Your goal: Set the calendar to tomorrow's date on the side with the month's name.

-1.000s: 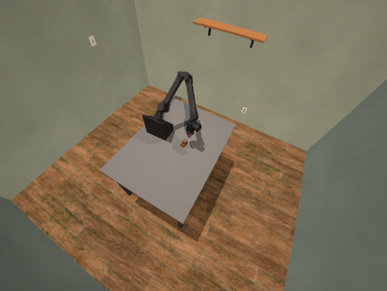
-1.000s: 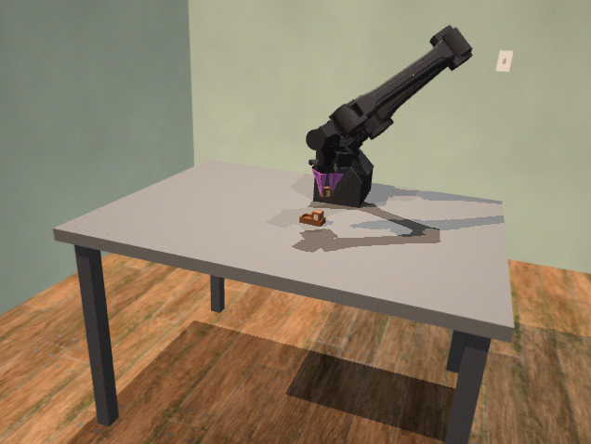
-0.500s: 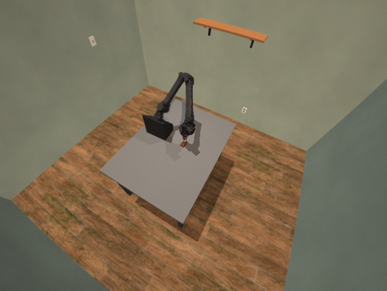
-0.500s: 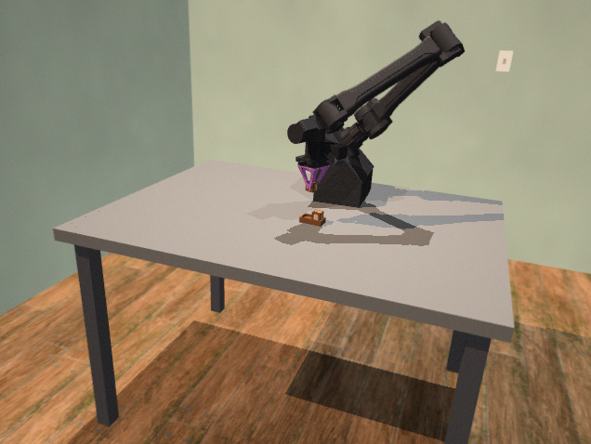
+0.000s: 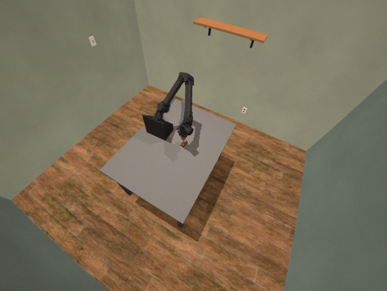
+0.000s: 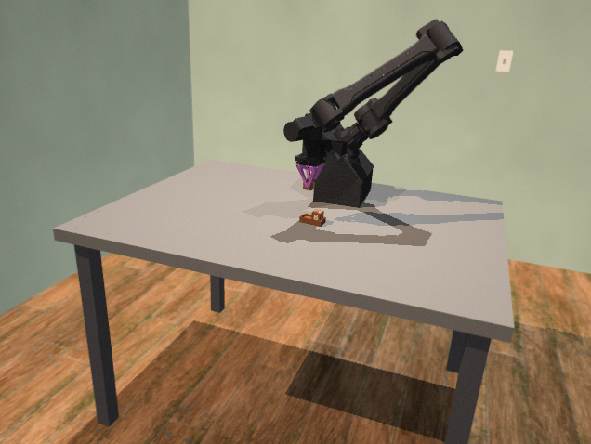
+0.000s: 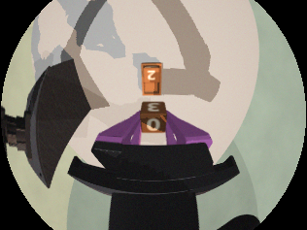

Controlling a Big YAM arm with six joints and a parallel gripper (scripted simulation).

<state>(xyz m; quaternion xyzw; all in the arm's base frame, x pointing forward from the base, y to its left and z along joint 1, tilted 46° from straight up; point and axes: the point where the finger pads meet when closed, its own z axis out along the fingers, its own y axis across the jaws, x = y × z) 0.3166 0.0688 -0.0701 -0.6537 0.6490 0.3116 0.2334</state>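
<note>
Now: hand 20 mm to the right of the small brown calendar tray and 120 mm above it.
</note>
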